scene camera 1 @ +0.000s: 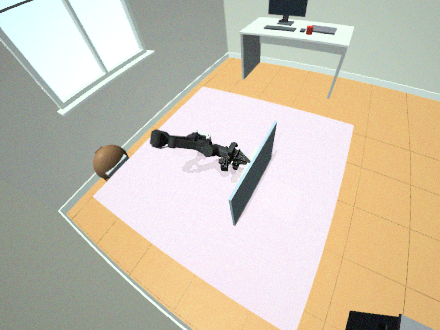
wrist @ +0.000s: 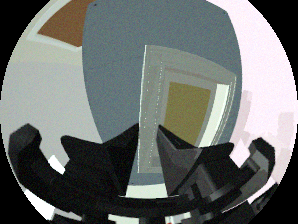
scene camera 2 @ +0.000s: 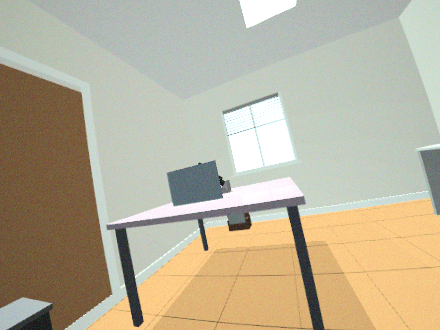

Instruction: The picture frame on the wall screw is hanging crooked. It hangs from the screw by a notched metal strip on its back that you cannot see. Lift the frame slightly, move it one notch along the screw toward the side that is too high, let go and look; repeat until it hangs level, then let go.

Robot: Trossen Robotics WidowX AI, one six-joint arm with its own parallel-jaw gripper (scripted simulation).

Labels:
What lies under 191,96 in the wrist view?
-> A picture frame.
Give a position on a wall panel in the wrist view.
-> At 113,46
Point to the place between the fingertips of the gripper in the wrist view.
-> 148,127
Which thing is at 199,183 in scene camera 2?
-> A wall panel.

